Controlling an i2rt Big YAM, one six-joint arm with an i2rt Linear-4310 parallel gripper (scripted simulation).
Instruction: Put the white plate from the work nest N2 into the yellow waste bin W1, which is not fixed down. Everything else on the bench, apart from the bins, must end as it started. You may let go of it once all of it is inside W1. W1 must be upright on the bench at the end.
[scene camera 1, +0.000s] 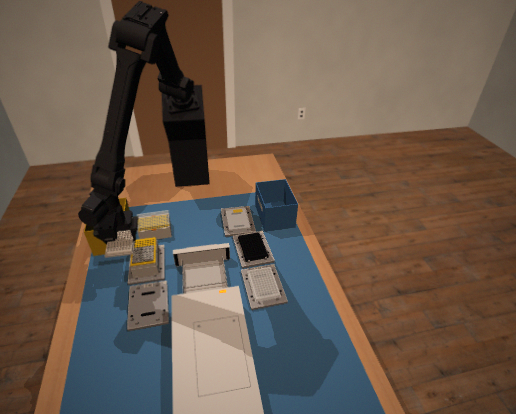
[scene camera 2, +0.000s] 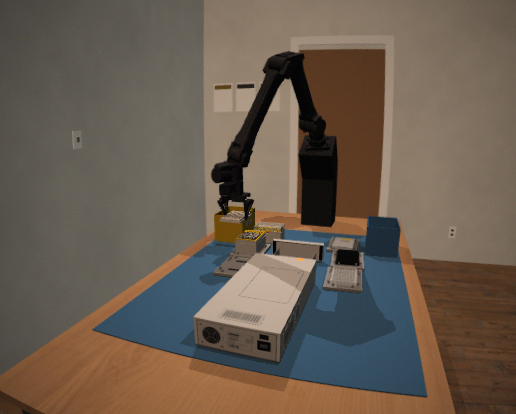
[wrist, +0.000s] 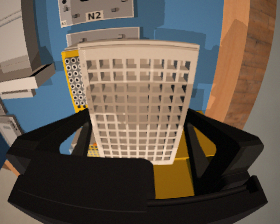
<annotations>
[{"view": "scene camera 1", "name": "white instrument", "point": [211, 354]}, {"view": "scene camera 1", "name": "blue bin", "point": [276, 205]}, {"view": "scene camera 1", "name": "white plate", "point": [263, 284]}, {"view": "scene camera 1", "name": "yellow tip box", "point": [145, 262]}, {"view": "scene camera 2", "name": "white instrument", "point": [255, 313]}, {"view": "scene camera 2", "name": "blue bin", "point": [384, 242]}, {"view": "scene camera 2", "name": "yellow waste bin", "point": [225, 232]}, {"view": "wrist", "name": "gripper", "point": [137, 113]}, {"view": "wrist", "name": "white plate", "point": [150, 131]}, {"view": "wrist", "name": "yellow waste bin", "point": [175, 180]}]
</annotations>
